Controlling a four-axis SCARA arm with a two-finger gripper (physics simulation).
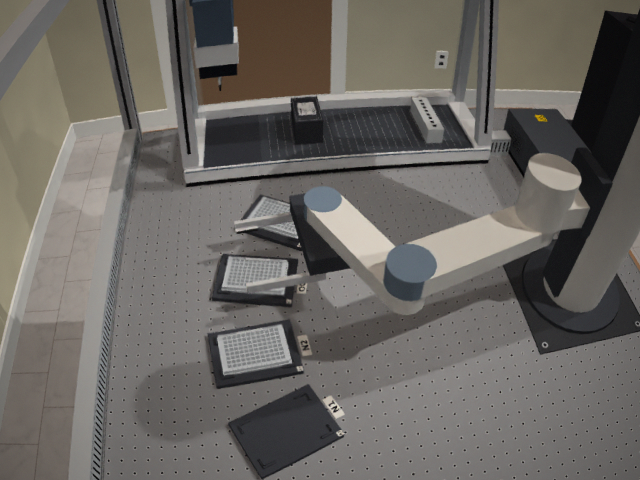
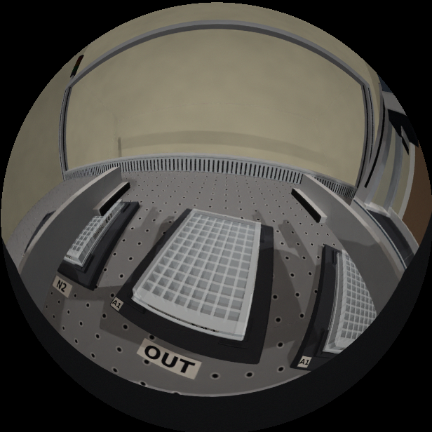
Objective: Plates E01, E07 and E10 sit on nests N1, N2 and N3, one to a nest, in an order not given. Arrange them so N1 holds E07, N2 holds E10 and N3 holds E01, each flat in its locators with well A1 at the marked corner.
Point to a white plate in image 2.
203,278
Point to a nest N2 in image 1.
At 274,373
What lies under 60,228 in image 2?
My gripper.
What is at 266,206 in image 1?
A white plate.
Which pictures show the white plate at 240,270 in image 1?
Image 1 and image 2: all of them.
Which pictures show the white plate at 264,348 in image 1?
Image 1 and image 2: all of them.
